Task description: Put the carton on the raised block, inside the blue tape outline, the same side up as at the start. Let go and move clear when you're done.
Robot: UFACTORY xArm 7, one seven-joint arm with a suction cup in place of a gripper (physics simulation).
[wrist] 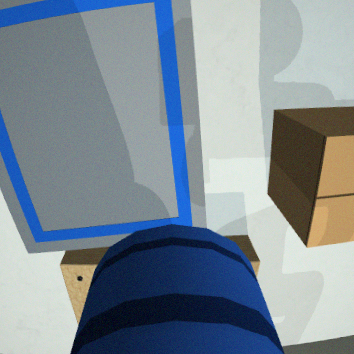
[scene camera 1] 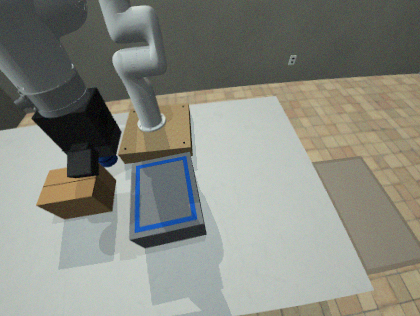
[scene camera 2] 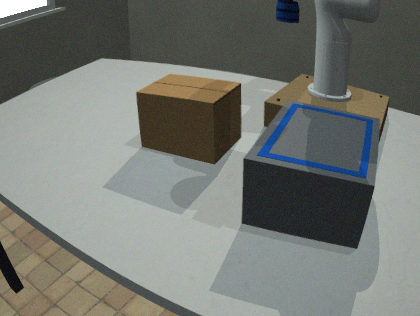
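Note:
The brown carton stands upright on the white table, a seam across its top face, beside the raised block and apart from it. The dark grey raised block has a blue tape outline on its top, with no object inside it. My gripper, a blue suction cup, holds nothing. It hangs above table height, off the carton, nearer the robot base in scene camera 2; its lip is partly hidden behind the black wrist part in scene camera 1.
A wooden base plate carrying the robot's foot stands close behind the block. The white table lies under everything. A brown mat lies on the tiled floor to the right in scene camera 1.

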